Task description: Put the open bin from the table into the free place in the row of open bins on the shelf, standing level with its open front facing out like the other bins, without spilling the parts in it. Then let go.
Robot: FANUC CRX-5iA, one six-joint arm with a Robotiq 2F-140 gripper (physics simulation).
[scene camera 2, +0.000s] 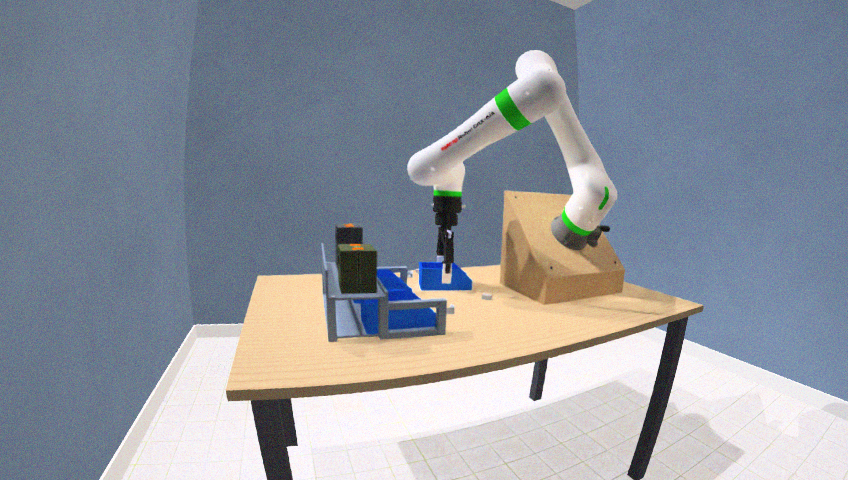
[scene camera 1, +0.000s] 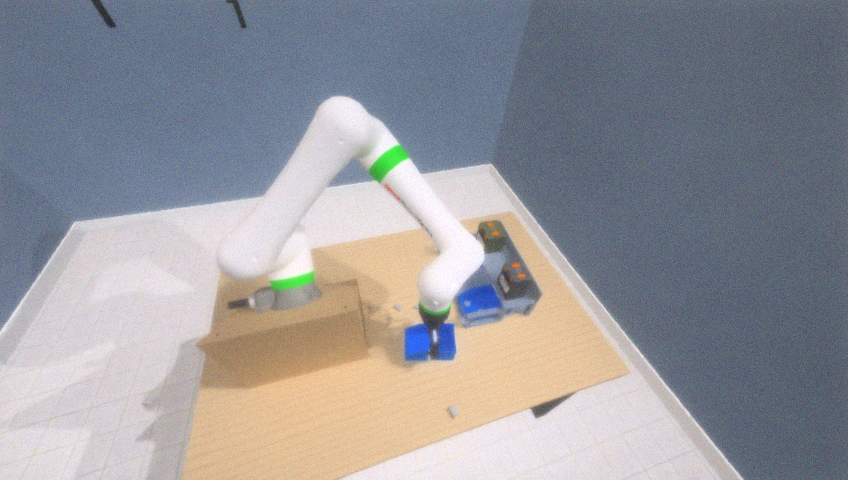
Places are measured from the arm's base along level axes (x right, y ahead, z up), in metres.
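Where they show: gripper, fingertip midpoint: (scene camera 2: 443, 278); arm's base at its link origin: (scene camera 2: 568, 234) (scene camera 1: 297, 301).
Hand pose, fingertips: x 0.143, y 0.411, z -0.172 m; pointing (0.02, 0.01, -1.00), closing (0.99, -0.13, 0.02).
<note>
Things, the pixels of their top centre, and the offset from my fingertips. "*": a spot on its surface instead.
- open blue bin at a spot on its surface: (scene camera 2: 429, 279) * dz +0.010, dx -0.040, dy +0.061 m
- grey shelf at a spot on its surface: (scene camera 2: 383, 318) * dz +0.023, dx -0.424, dy +0.278 m
The open blue bin (scene camera 1: 416, 343) (scene camera 2: 429, 279) stands level on the table, with its sides in line with the gripper. My gripper (scene camera 1: 433, 344) (scene camera 2: 443, 268) points straight down and is shut on the bin, one finger on the near side and one on the far side in the second scene view. Parts in the bin cannot be made out. The grey shelf (scene camera 2: 383, 318) stands apart from it. A blue bin (scene camera 1: 480, 301) stands in the shelf's row at one end. Grey shelf surface shows beside that bin; the arm hides the rest of the row in the first scene view.
Two dark boxes with orange marks (scene camera 1: 492, 234) (scene camera 2: 357, 267) stand on top of the shelf. A wooden sloped block (scene camera 1: 297, 350) (scene camera 2: 523, 255) stands by the robot's base. Small grey pieces lie on the table, one (scene camera 1: 453, 411) near its edge.
</note>
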